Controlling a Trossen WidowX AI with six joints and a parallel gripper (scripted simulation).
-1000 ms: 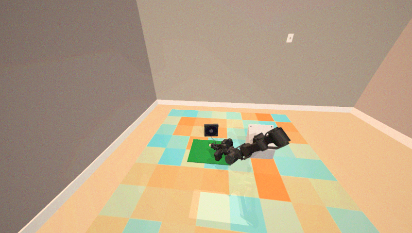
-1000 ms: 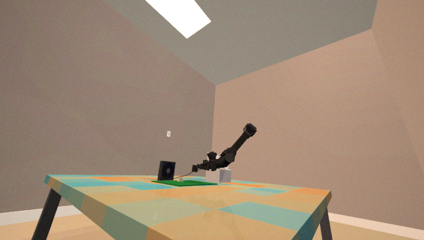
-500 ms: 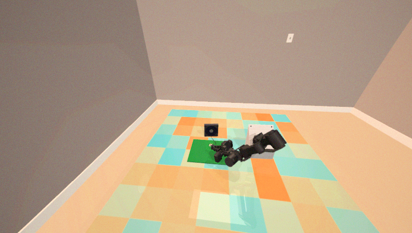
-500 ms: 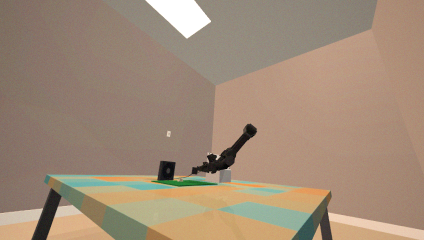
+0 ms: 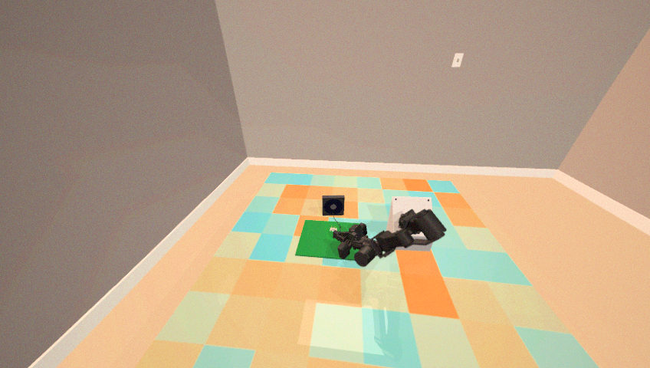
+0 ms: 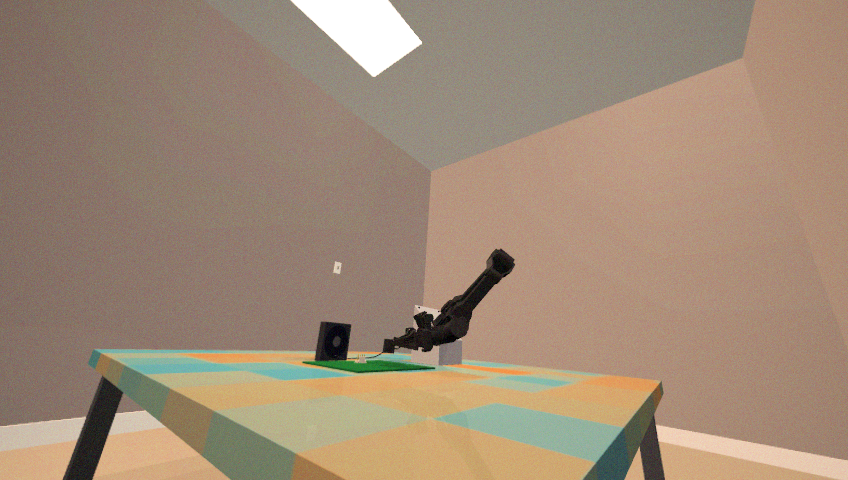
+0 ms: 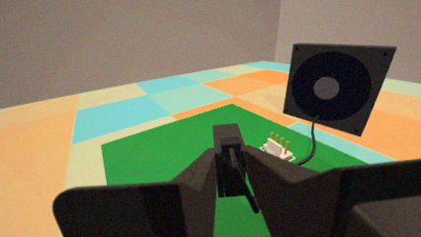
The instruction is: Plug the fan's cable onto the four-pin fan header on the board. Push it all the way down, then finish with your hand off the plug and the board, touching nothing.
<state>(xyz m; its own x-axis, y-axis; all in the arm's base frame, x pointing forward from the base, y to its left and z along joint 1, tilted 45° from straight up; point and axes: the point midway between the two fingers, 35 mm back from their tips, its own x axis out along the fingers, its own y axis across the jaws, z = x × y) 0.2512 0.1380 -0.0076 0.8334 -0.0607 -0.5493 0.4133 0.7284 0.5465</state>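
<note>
The green board lies 80 mm below my gripper tip, 40 mm to the right of it and 40 mm ahead of it. Also, from my gripper tip: black plug: 10 mm below; then black fan: 210 mm to the right, 60 mm ahead, 10 mm below.
</note>
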